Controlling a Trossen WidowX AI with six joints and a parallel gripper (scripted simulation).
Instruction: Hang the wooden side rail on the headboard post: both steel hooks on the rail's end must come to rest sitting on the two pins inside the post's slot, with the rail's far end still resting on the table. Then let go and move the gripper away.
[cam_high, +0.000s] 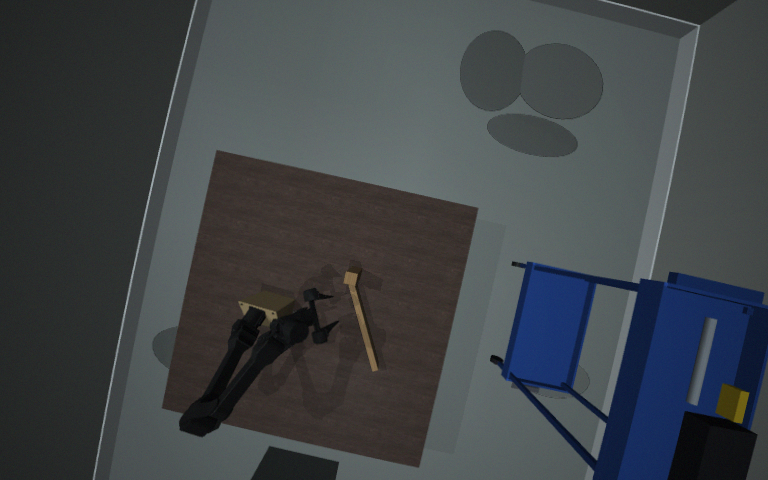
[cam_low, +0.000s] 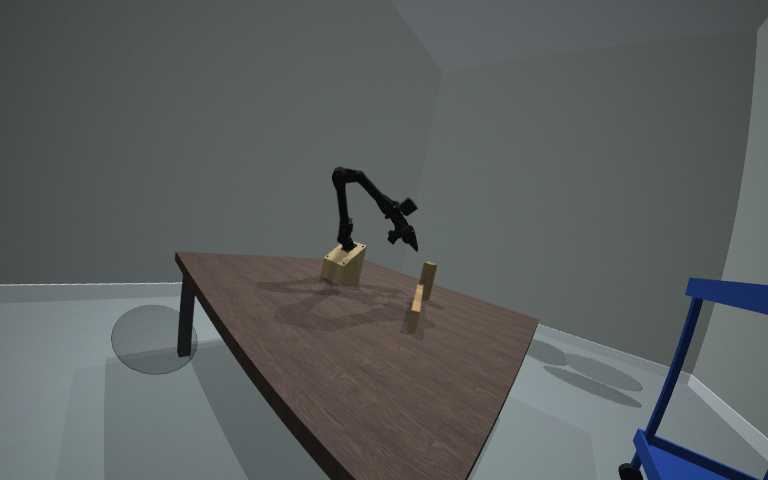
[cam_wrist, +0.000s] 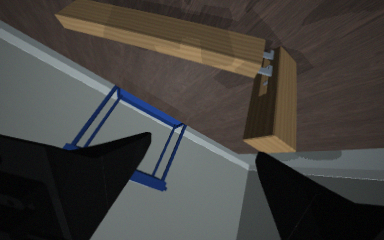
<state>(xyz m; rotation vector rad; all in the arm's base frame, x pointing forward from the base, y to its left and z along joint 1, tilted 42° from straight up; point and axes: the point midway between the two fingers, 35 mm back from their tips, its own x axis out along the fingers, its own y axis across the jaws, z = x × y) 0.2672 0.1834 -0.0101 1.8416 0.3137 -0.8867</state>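
Right now the headboard post is 1 cm ahead of my gripper tip, 11 cm to the left of it and 15 cm below it.
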